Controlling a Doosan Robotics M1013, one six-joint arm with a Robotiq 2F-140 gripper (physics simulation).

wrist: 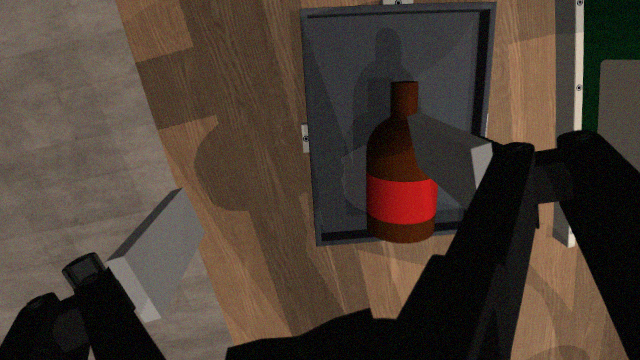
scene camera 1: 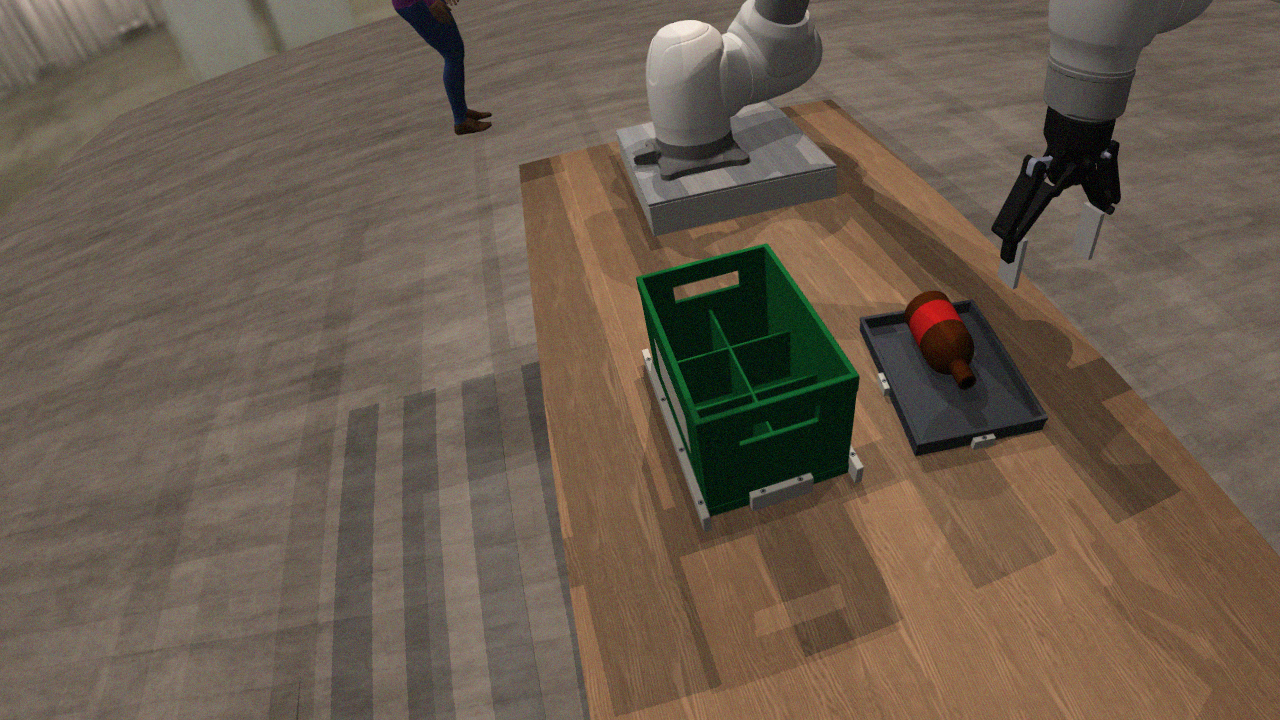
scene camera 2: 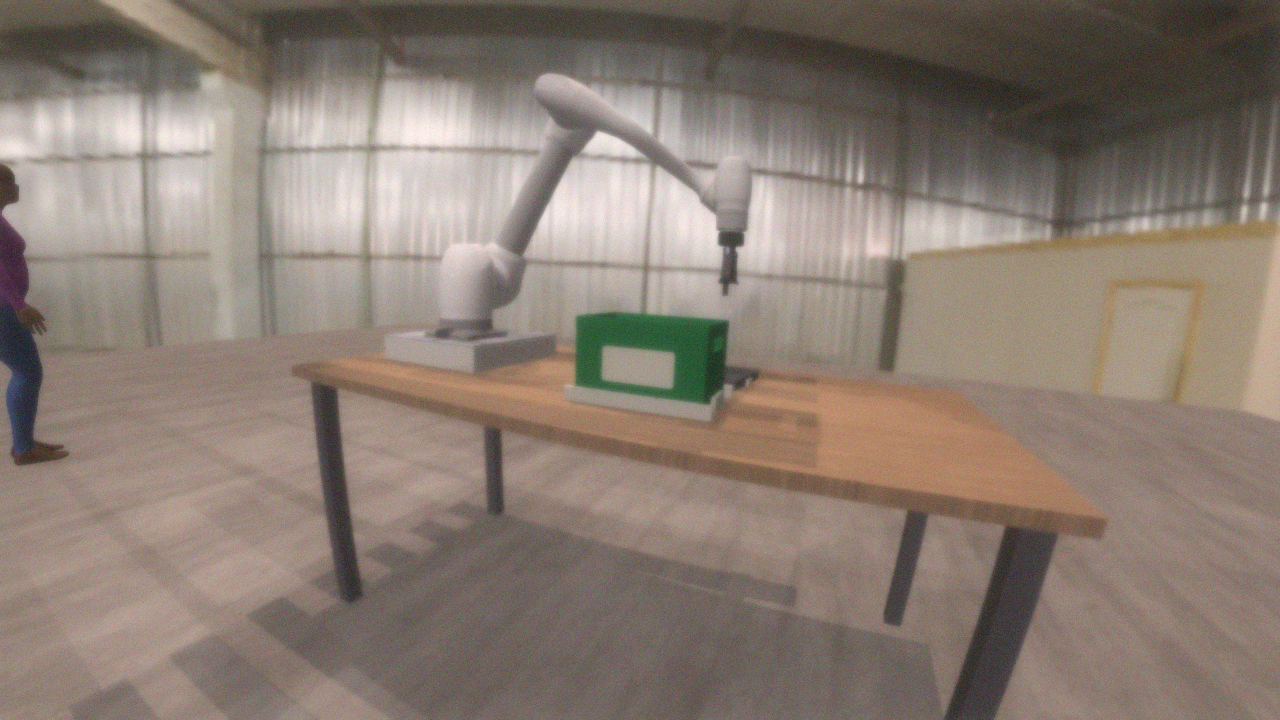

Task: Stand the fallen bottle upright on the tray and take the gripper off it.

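Where they show: gripper, fingertip midpoint: [wrist: 301,176] [scene camera 1: 1045,267] [scene camera 2: 727,308]; arm's base, link origin: [scene camera 1: 696,154] [scene camera 2: 466,336].
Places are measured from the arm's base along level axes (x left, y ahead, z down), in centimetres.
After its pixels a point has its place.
Observation:
The brown bottle with a red label [scene camera 1: 937,324] {y 64.6, x 18.1, z -0.3 cm} [wrist: 401,201] {y 62.7, x 21.0, z -0.6 cm} lies on its side on the dark grey tray [scene camera 1: 984,413] {y 76.3, x 20.4, z 6.7 cm} [scene camera 2: 742,376] {y 79.4, x 14.5, z 4.6 cm} [wrist: 450,45] {y 75.8, x 12.1, z 6.7 cm}. Its base is at the tray end nearer the robot base, and its neck points toward the opposite end. In the wrist view the base overlaps the tray's near rim. The bottle does not show in scene camera 2, where the crate stands in front. My gripper [scene camera 1: 1050,253] {y 70.8, x 29.2, z -11.8 cm} [scene camera 2: 725,291] {y 70.8, x 29.2, z -11.8 cm} [wrist: 301,176] {y 70.8, x 29.2, z -11.8 cm} is open and empty, with its light pads wide apart. It hangs above the bottle, toward its base end and the table's long edge, touching nothing.
A green divided crate [scene camera 1: 776,474] {y 78.8, x -11.0, z 2.7 cm} [scene camera 2: 650,324] {y 67.9, x -20.3, z -9.7 cm} stands beside the tray, held by white edge blocks; part of it shows in the wrist view [wrist: 612,35] {y 74.5, x -1.5, z 0.9 cm}. The robot base stands on a grey block [scene camera 1: 742,203] {y 16.2, x 4.5, z 4.2 cm} [scene camera 2: 469,353] {y 14.8, x -13.6, z 2.0 cm}. A person [scene camera 1: 447,53] [scene camera 2: 19,331] stands beyond the table.

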